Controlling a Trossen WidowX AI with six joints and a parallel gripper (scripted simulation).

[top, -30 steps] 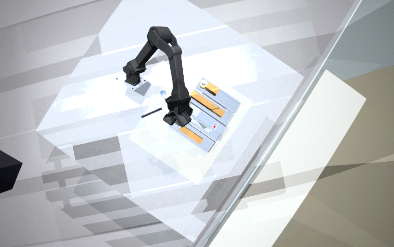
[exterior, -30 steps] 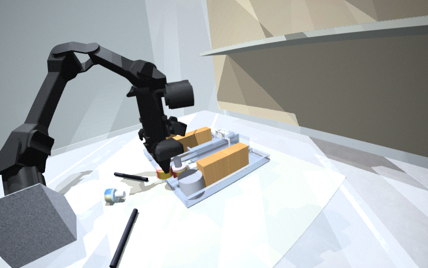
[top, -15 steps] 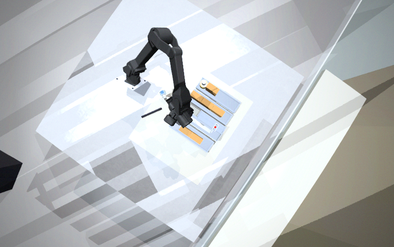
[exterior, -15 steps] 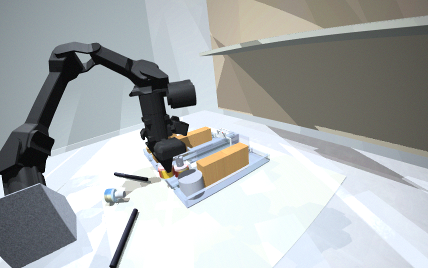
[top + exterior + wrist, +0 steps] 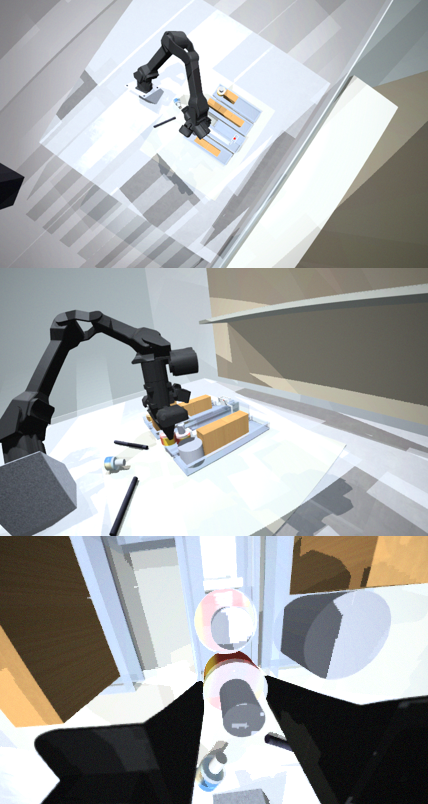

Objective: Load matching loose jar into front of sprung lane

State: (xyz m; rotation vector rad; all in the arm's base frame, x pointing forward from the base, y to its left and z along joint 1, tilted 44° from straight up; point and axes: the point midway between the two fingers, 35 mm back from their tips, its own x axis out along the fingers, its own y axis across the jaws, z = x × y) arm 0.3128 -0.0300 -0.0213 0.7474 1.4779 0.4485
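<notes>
My gripper tip is now 80 mm to the left of the grey cylinder, 20 mm above it and 10 mm short of it. Round my gripper tip: red mark: 230 mm ahead, 20 mm above; sprung lane: 170 mm ahead, 30 mm below.
</notes>
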